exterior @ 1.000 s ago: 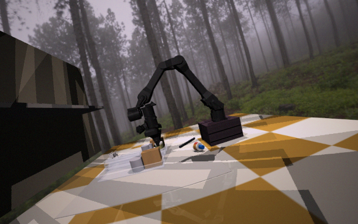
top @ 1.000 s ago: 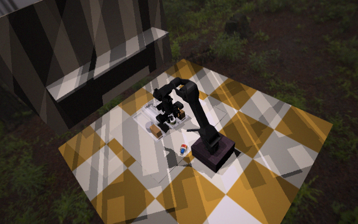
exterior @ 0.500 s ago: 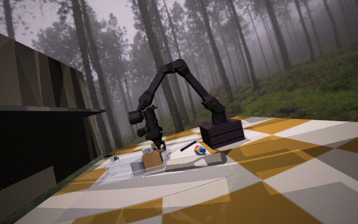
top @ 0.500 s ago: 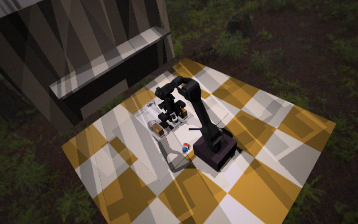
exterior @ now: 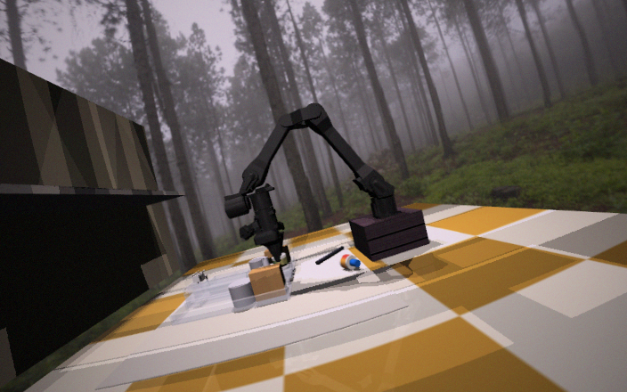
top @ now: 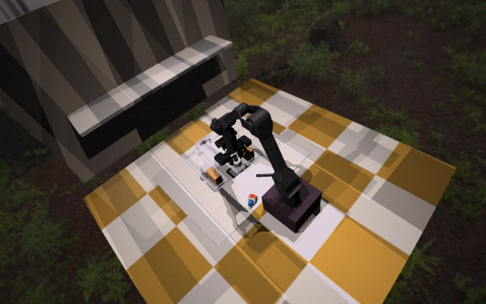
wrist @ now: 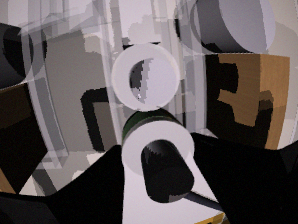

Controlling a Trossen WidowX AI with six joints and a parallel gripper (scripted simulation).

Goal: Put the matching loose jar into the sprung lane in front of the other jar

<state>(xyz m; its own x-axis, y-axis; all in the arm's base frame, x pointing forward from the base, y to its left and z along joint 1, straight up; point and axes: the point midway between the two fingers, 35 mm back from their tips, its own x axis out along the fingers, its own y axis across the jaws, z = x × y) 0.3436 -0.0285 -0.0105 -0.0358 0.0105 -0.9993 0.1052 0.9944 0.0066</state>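
My gripper tip is 15 cm short of the clear lane rack, 1 cm to the right of it and 4 cm above it. From my gripper tip the other things lie so: black rod 16 cm behind, 6 cm to the right, 5 cm below.
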